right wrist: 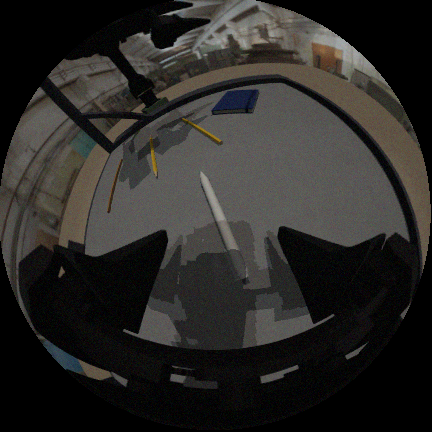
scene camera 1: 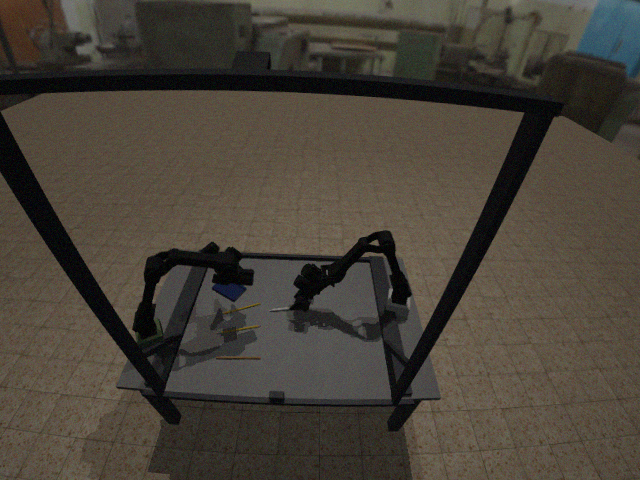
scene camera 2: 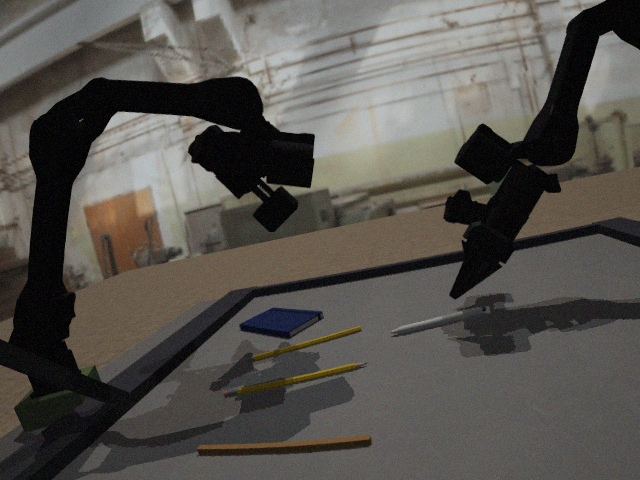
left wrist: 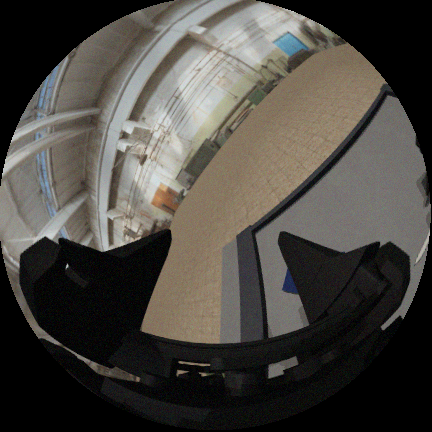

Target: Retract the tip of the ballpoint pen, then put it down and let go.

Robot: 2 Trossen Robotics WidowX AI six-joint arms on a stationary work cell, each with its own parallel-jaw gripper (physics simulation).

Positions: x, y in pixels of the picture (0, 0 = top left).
left gripper: open, holds nothing
a blue notebook (scene camera 2: 281, 322): on the table
